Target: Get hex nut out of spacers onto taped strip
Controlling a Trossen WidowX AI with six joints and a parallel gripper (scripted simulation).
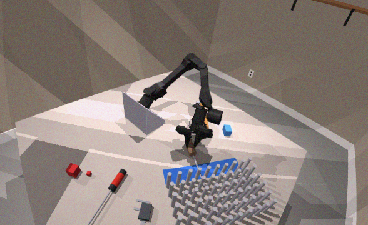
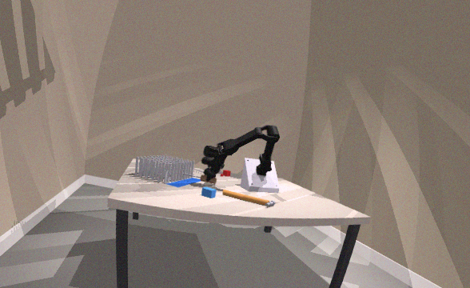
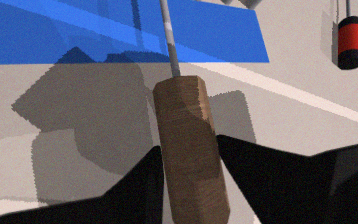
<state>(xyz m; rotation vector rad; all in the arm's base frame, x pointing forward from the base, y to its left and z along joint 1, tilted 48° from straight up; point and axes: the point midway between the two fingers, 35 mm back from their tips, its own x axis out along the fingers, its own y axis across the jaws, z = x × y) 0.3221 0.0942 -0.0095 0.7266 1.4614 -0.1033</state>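
The blue taped strip lies 12 cm ahead of my gripper tip, 3 cm to the right of it and 4 cm below it. The rest, counted from my gripper tip: hook tool: 9 cm ahead, 6 cm to the right; then blue cube: 5 cm ahead, 29 cm to the left, 2 cm below; then small red cube: 20 cm behind, 44 cm to the right, 3 cm below.
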